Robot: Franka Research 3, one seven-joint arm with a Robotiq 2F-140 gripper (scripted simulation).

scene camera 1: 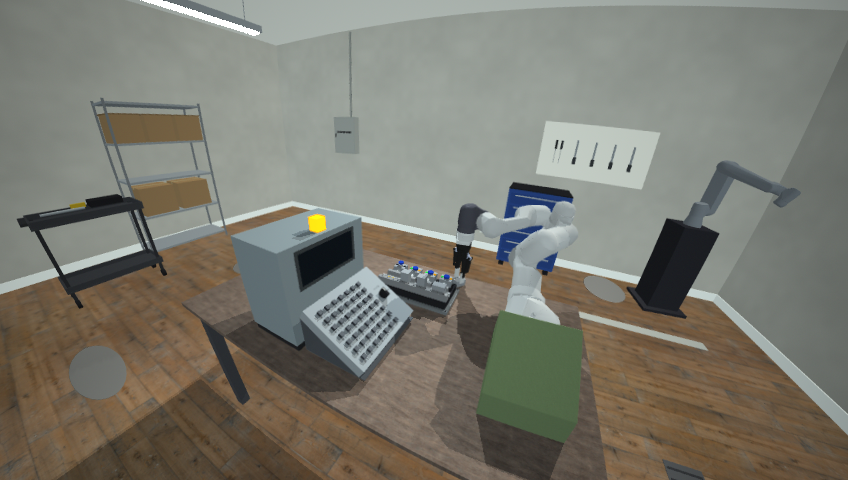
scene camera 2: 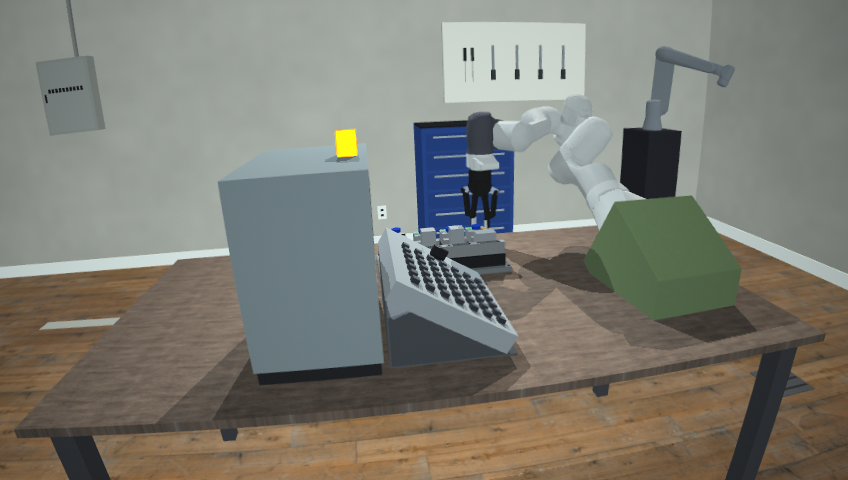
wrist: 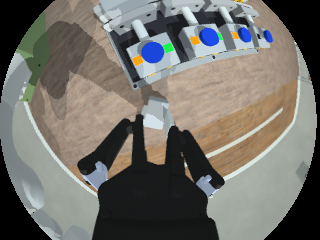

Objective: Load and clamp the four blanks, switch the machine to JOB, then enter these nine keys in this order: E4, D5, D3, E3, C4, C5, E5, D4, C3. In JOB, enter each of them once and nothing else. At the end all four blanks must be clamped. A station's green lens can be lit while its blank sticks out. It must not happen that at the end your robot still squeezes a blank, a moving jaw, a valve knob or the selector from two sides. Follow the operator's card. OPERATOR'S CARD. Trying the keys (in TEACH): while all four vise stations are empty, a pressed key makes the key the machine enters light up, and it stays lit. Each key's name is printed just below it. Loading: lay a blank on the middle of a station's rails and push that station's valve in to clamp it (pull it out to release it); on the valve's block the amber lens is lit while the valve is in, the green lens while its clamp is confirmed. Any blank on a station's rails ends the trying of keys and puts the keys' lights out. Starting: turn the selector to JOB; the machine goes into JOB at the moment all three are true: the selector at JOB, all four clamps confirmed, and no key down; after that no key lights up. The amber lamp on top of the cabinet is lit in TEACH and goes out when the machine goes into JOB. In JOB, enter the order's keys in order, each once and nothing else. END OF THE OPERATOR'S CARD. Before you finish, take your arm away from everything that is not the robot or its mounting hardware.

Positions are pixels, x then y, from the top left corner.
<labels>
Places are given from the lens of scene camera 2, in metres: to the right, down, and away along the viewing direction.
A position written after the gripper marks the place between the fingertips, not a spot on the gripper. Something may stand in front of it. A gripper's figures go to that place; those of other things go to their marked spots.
gripper (scene camera 2: 480, 236): 0.19, -0.01, 1.61
grey cabinet (scene camera 2: 298, 222): -0.21, -0.03, 0.78
grey keypad (scene camera 2: 412, 340): -0.03, 0.22, 1.01
The marked spots on the grey keypad and the grey cabinet are 0.39 m apart.
</labels>
